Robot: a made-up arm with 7 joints.
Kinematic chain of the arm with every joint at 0, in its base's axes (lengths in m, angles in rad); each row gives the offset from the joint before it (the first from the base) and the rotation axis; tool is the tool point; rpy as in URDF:
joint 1: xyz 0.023 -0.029 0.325 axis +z
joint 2: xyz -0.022 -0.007 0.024 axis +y
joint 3: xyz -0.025 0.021 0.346 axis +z
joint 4: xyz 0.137 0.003 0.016 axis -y
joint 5: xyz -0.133 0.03 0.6 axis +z
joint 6: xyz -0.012 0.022 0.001 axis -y
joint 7: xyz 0.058 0 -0.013 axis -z
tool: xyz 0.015 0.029 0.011 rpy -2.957 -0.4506 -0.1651
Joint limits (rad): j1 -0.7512..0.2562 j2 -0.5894..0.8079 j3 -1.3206..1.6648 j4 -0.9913..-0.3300 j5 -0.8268..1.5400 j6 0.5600..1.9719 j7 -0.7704..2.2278
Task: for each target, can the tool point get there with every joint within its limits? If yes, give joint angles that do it. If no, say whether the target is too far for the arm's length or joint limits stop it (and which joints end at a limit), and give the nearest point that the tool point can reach.
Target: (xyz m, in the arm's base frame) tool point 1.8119 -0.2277 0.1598
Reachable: no: too far | nearest point 1.0359 -0.1415 0.4753 | short by 0.842 m
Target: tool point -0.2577 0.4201 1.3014
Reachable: yes | joints 0.0522 -0.2756 1.3516 -0.6436 0.1695 1.2843 1.6198
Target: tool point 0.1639 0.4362 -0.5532
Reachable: no: joint limits stop it (at a limit: joint 1, joint 2, joint 4, joint 6) | nearest point 0.8354 0.4754 0.4740 | short by 1.228 m
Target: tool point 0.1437 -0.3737 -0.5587
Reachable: no: joint limits stop it (at a limit: joint 1, joint 2, joint 4, joint 6) | nearest point 0.6383 -0.7558 0.4405 | short by 1.179 m
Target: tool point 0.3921 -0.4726 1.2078
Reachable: yes | joints -0.3500 0.0849 -0.6868 -0.8020 -0.2117 1.0707 0.5835
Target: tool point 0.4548 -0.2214 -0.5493
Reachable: no: joint limits stop it (at a limit: joint 2, joint 4, joint 6) | nearest point 0.8958 -0.4179 0.4309 | short by 1.093 m
